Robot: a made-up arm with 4 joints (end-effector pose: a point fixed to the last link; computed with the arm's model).
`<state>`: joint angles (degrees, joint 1 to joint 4).
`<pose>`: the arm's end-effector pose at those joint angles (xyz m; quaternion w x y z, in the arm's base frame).
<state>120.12 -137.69 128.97 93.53</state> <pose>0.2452 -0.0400 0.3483 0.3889 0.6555 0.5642 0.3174</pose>
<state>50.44 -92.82 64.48 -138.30</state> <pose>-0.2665 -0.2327 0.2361 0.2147 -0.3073 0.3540 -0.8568</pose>
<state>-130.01 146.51 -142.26 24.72</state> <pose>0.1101 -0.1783 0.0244 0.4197 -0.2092 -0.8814 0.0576</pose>
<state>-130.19 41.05 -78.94 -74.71</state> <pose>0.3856 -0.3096 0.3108 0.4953 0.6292 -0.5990 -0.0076</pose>
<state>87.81 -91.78 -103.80 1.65</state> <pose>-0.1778 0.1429 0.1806 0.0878 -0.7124 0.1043 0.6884</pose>
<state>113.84 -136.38 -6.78 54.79</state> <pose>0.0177 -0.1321 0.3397 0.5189 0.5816 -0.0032 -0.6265</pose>
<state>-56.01 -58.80 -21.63 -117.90</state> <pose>0.2570 -0.0313 -0.3181 0.6075 0.6012 0.3034 -0.4212</pose>
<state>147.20 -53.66 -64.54 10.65</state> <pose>-0.0459 0.0357 0.3603 0.2208 0.2869 0.4680 -0.8061</pose>
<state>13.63 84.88 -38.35 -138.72</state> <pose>-0.2677 -0.2937 0.1539 0.3654 -0.2403 -0.3286 -0.8371</pose>
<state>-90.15 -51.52 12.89 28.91</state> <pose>0.0864 0.0814 -0.0384 0.5869 0.0594 -0.7053 0.3931</pose>
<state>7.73 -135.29 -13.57 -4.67</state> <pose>-0.0887 -0.0446 -0.0190 0.2649 0.9596 0.0572 -0.0758</pose>
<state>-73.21 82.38 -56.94 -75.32</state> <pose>0.0786 -0.3371 -0.0155 0.5397 0.2154 -0.5685 -0.5824</pose>
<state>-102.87 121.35 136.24 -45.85</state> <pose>0.4024 -0.2830 0.1436 0.5971 0.6383 -0.2619 0.4091</pose>
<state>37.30 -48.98 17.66 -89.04</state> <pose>-0.2484 -0.1637 -0.0139 0.5900 -0.0335 0.3989 -0.7012</pose>
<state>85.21 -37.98 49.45 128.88</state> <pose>-0.1383 0.0700 0.4901 0.2550 0.5759 0.3570 0.6899</pose>
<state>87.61 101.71 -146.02 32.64</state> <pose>-0.1756 -0.2484 0.2534 0.7148 0.4413 0.5388 -0.0627</pose>
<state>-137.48 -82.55 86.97 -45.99</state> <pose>0.0242 -0.0562 0.0539 0.3195 0.3509 -0.8627 -0.1746</pose>
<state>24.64 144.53 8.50 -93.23</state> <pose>-0.1709 0.0933 0.0593 0.3073 -0.6887 -0.6563 -0.0230</pose>
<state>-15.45 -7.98 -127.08 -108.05</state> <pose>-0.0127 0.2191 -0.5161 0.3230 0.5795 0.7109 -0.2335</pose>
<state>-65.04 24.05 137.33 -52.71</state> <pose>0.3368 0.2151 -0.1154 0.1133 0.7070 0.4473 0.5359</pose>
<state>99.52 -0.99 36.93 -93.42</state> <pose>-0.0430 -0.0974 0.2514 0.5928 -0.6652 0.3528 -0.2858</pose>
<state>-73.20 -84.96 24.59 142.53</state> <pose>0.0208 -0.0545 -0.3206 0.0610 0.3584 0.5478 -0.7535</pose>
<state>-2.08 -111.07 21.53 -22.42</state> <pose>-0.0473 -0.0676 -0.0320 0.6988 0.6932 0.1243 -0.1255</pose>
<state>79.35 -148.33 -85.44 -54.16</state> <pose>0.0584 0.1360 0.1778 0.5691 -0.7427 -0.0555 0.3486</pose>
